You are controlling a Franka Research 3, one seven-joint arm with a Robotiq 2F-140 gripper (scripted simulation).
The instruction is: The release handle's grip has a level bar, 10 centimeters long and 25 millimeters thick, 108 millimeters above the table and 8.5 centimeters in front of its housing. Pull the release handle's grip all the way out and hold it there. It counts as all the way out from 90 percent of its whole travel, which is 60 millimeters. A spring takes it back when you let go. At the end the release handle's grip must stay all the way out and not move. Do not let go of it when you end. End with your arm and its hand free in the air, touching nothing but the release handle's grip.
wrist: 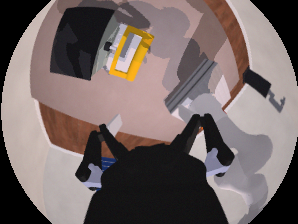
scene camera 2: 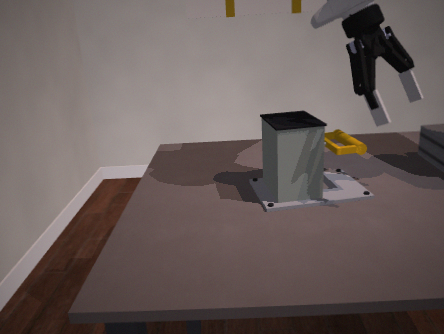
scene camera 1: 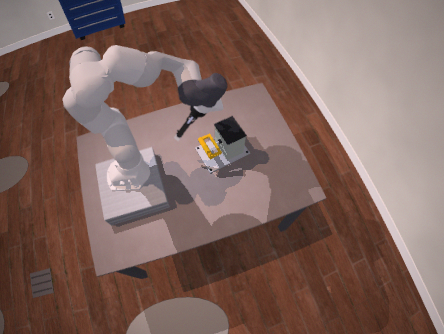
Labels:
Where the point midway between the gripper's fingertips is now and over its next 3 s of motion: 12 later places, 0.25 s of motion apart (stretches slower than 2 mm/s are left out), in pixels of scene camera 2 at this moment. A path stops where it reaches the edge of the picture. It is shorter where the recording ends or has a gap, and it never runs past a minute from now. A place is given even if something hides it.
My gripper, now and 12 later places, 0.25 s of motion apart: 401, 111; 388, 110; 376, 108; 366, 105; 358, 103; 352, 101; 351, 100; 350, 100; 350, 105; 350, 110; 349, 110; 348, 109; 349, 109

